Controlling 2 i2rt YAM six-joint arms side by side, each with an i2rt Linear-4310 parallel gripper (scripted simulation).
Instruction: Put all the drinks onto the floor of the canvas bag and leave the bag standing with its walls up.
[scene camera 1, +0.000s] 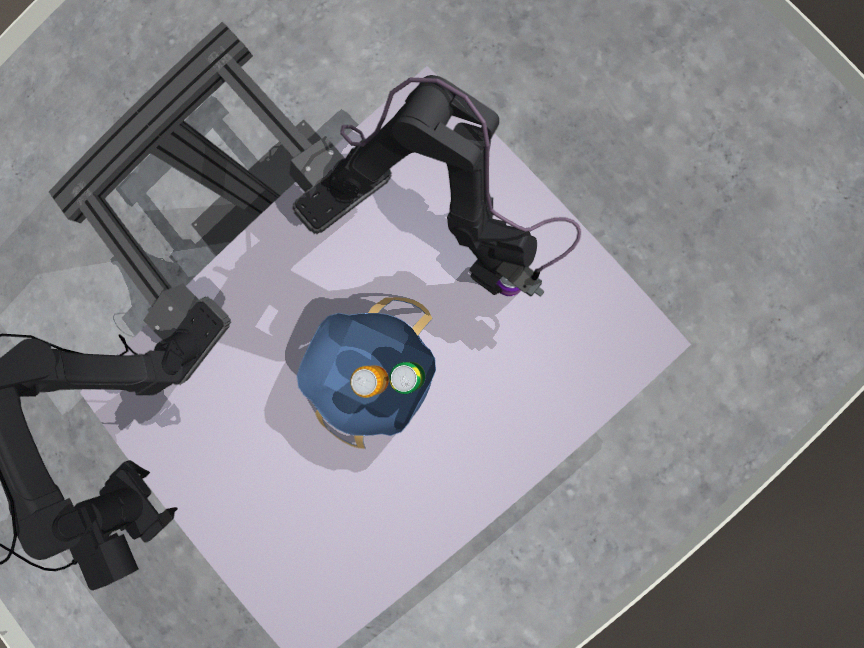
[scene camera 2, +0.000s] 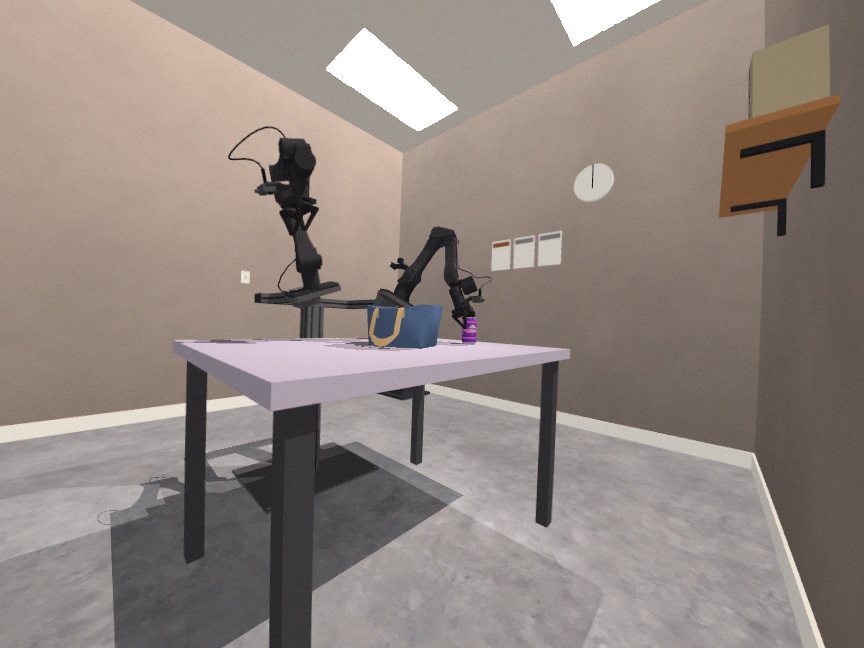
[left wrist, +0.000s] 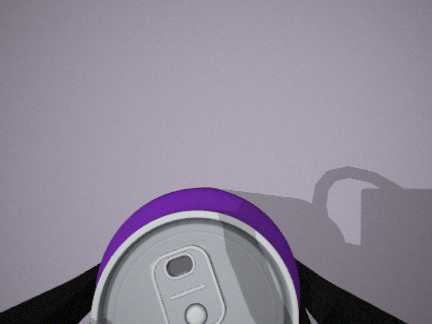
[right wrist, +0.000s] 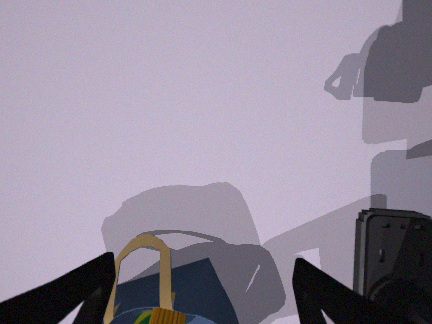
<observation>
my right gripper: scene camera 1 161, 492; scene camera 2; right wrist; not seen in the left wrist view (out of frame)
same spot on my right gripper: (right wrist: 92, 282) = (scene camera 2: 299, 222)
</observation>
